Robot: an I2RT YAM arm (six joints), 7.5 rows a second.
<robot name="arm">
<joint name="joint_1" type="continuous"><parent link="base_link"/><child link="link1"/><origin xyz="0 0 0.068" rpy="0 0 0"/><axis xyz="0 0 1"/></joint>
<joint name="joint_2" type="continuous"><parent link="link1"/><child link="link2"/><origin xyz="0.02 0.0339 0.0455" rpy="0 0 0"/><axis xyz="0 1 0"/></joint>
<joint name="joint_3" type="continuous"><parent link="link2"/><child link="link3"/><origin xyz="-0.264 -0.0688 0" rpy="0 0 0"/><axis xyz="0 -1 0"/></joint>
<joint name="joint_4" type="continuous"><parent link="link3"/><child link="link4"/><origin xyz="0.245 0.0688 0.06" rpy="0 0 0"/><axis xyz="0 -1 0"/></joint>
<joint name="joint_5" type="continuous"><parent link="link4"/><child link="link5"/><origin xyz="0.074 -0.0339 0.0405" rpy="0 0 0"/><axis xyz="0 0 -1"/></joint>
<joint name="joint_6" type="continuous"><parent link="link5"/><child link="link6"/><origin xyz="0.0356 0 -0.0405" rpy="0 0 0"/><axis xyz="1 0 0"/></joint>
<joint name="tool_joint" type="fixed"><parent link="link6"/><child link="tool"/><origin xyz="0 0 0" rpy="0 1.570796 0"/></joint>
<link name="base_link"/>
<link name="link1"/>
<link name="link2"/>
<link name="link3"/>
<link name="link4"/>
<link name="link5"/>
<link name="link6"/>
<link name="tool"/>
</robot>
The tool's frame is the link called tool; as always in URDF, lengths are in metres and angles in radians. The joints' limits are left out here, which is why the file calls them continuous.
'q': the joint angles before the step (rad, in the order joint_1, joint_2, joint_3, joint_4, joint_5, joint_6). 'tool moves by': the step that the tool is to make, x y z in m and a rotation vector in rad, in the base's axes. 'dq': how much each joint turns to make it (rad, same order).
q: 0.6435 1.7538 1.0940 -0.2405 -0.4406 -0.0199
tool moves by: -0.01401 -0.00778 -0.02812 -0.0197 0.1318 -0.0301
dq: 0.0033 0.0126 -0.0878 0.0148 -0.0318 0.0717
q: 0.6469 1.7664 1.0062 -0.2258 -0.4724 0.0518
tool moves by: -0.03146 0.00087 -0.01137 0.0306 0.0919 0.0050
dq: 0.0567 -0.0524 -0.1173 0.0594 -0.0396 0.0997
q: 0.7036 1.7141 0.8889 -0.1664 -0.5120 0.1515
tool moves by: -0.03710 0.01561 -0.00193 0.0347 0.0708 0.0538
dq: 0.1131 -0.0474 -0.0729 0.0506 -0.0283 0.1046
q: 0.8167 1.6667 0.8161 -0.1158 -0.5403 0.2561
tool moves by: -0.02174 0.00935 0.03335 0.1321 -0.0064 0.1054
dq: 0.0643 -0.1099 -0.0006 0.0062 -0.0903 0.0218
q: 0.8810 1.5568 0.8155 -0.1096 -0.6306 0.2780
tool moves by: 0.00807 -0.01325 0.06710 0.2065 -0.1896 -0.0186
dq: -0.0506 -0.1683 0.0516 0.0405 -0.0187 -0.0332
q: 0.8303 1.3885 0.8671 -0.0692 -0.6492 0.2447
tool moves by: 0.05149 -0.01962 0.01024 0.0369 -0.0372 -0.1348
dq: -0.1618 0.0688 0.0839 0.0270 -0.0236 -0.0167
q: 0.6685 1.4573 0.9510 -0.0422 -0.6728 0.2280
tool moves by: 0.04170 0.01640 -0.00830 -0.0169 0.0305 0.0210
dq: -0.0398 0.1820 0.1611 -0.0382 -0.0536 -0.0380
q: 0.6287 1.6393 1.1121 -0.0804 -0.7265 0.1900
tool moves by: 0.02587 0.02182 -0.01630 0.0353 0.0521 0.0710
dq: 0.0002 0.1527 0.1083 0.0304 -0.0920 0.0105
